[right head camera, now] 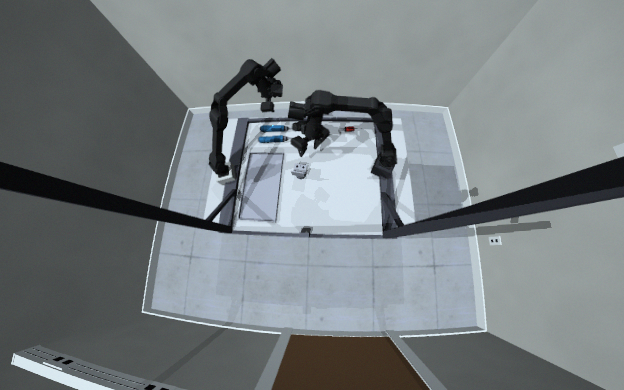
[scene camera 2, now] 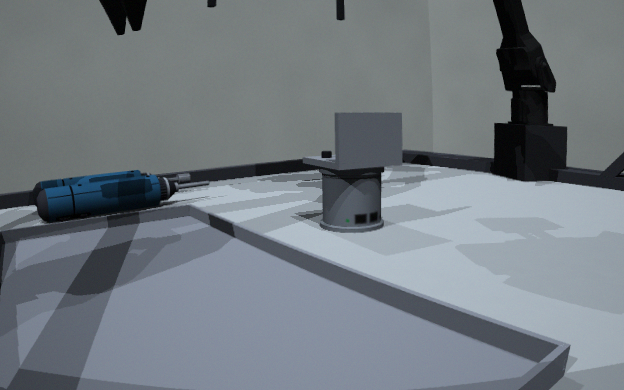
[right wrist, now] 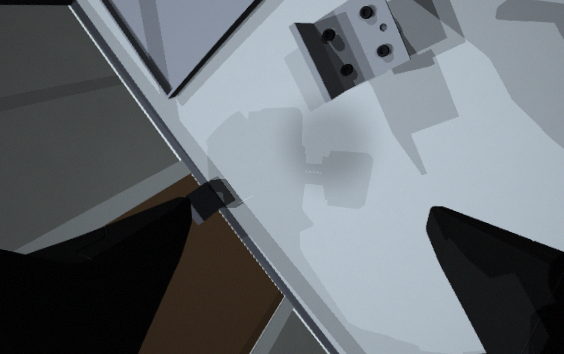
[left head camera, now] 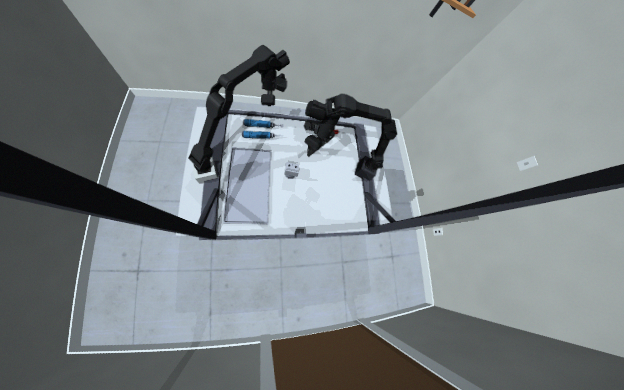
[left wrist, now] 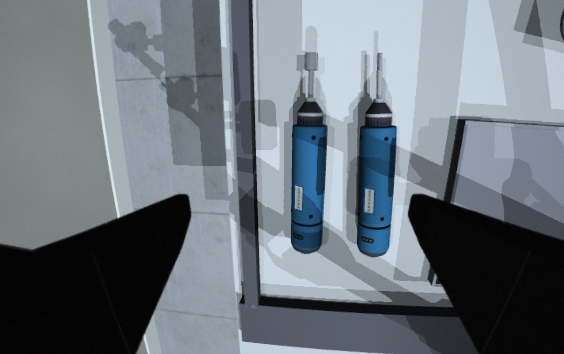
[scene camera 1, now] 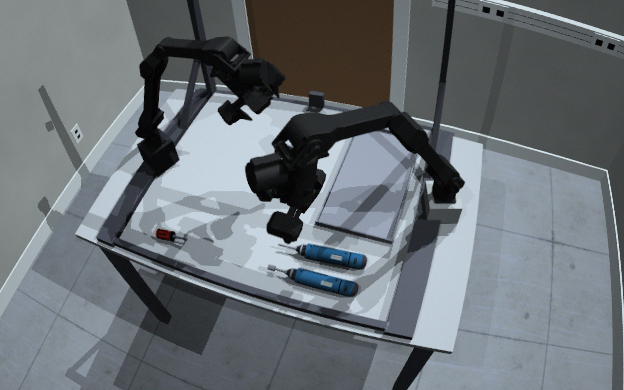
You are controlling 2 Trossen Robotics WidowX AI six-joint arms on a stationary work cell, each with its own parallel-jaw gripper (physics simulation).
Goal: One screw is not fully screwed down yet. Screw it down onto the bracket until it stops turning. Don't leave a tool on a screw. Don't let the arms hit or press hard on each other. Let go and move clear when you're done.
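Places are measured from the left arm's base along level axes (x down, y left, z ahead), in millimetres.
Where they show: left gripper, fingertip midpoint: (right head camera: 274, 104) (scene camera 2: 128, 32) (left wrist: 300, 205); right gripper, fingertip midpoint: (right head camera: 307, 152) (right wrist: 311, 213) (left head camera: 312, 152) (scene camera 1: 264, 108); left arm's base, origin of the base link: (right head camera: 223, 171) (left head camera: 203, 167) (scene camera 1: 444, 194); right arm's base, origin of the base link: (right head camera: 386, 162) (scene camera 2: 530, 124) (left head camera: 370, 165) (scene camera 1: 154, 142).
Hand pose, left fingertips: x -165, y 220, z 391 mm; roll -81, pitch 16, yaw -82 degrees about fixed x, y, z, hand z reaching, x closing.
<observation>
Each offset is from my left fingertips to the top centre of the thing.
The light grey bracket (left head camera: 292, 165) (right head camera: 301, 167) (scene camera 2: 368, 140) sits on a round grey base @[dx +174, dy -334, dz +44 mm] (scene camera 2: 351, 200). In the right wrist view, the bracket (right wrist: 370, 67) bears several dark screw heads; one screw @[dx +166, dy -310, dz +35 mm] (scene camera 2: 326, 154) stands above its shelf in scene camera 2. A blue driver with a socket tip @[dx +197, dy +10, dz -26 mm] (scene camera 1: 325, 281) (left wrist: 309, 175) lies beside a blue driver with a thin bit @[dx +197, dy -66, dz -48 mm] (scene camera 1: 332, 255) (left wrist: 377, 175). My left gripper (left wrist: 300, 205) is open and empty, high above the drivers' end of the table. My right gripper (right wrist: 311, 213) is open and empty, above the table near the bracket.
A shallow grey tray (scene camera 2: 390, 290) (scene camera 1: 352, 234) lies beside the bracket's base. A red-handled screwdriver @[dx +209, dy -115, dz +393 mm] (scene camera 1: 165, 234) (right head camera: 349, 129) lies near the table edge. A small dark block @[dx +181, dy -680, dz -15 mm] (scene camera 1: 316, 99) (right wrist: 210, 200) is at the opposite edge. Dark frame posts rise at the table's sides.
</observation>
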